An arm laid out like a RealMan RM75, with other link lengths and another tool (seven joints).
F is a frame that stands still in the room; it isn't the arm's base.
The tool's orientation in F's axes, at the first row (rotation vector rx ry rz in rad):
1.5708 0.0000 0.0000
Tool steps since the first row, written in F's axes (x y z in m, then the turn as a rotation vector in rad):
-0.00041 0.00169 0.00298 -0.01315 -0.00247 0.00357
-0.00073 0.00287 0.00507 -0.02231 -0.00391 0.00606
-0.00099 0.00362 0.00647 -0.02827 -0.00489 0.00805
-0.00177 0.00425 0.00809 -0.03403 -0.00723 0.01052
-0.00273 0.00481 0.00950 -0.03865 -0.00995 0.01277
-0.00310 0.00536 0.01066 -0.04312 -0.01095 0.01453
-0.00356 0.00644 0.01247 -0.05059 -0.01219 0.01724
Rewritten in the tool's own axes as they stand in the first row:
-0.00041 0.00298 -0.00169 -0.01315 0.00357 0.00247
-0.00073 0.00507 -0.00287 -0.02231 0.00606 0.00391
-0.00099 0.00647 -0.00362 -0.02827 0.00805 0.00489
-0.00177 0.00809 -0.00425 -0.03403 0.01052 0.00723
-0.00273 0.00950 -0.00481 -0.03865 0.01277 0.00995
-0.00310 0.01066 -0.00536 -0.04312 0.01453 0.01095
-0.00356 0.01247 -0.00644 -0.05059 0.01724 0.01219

